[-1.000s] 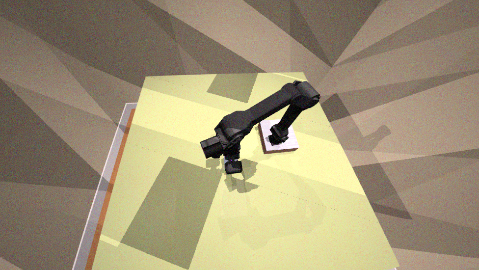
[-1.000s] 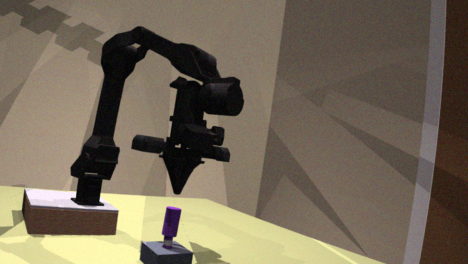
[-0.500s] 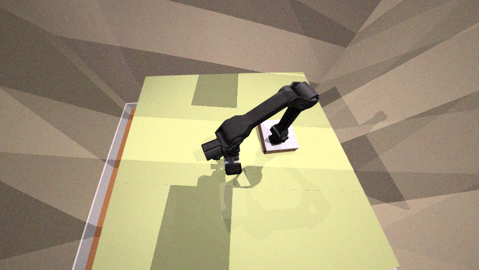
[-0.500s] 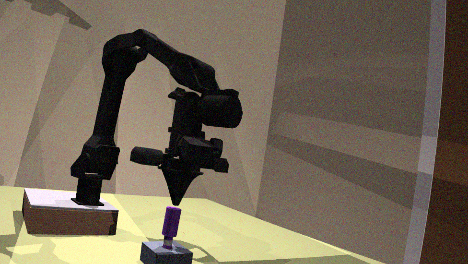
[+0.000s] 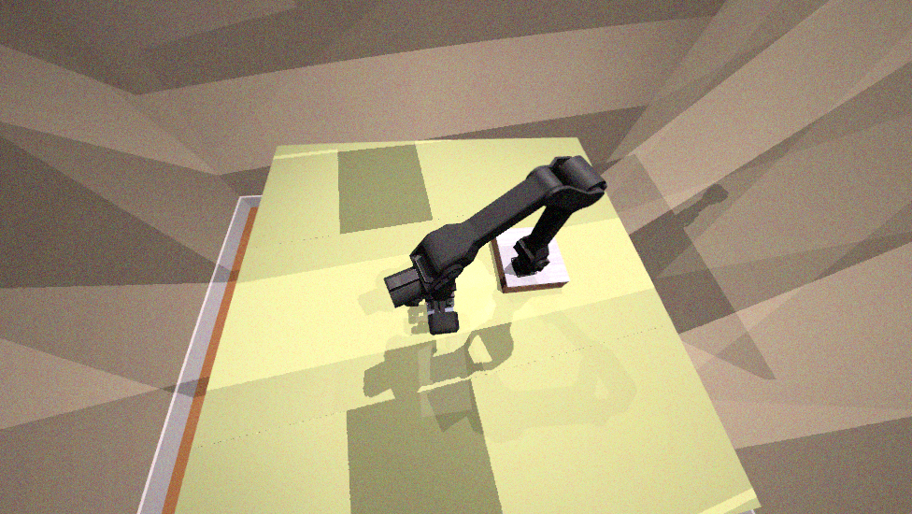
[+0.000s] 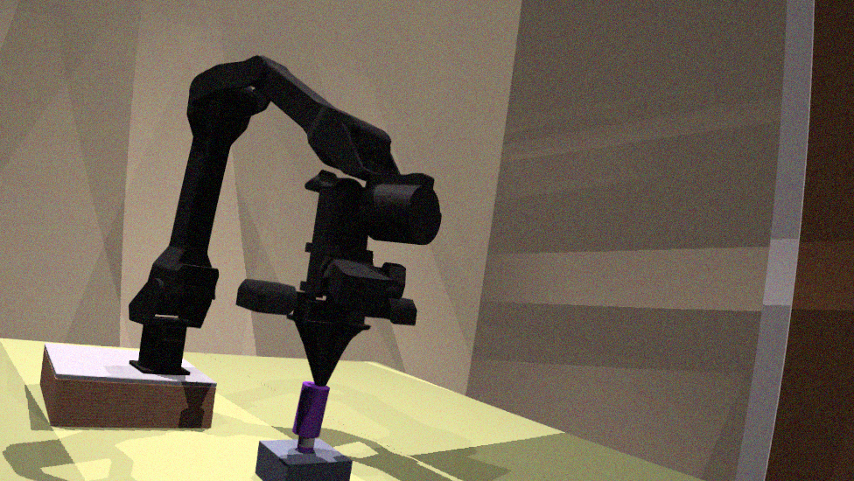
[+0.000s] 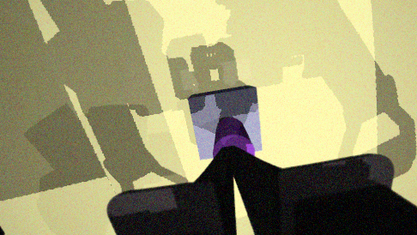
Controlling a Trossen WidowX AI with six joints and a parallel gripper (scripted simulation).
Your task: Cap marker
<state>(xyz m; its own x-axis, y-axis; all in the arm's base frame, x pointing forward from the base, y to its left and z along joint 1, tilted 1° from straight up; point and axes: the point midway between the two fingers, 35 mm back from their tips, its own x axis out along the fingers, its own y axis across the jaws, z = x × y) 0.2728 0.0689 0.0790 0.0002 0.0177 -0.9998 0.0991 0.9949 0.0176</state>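
My gripper tip is now 3 cm above the purple marker cap.
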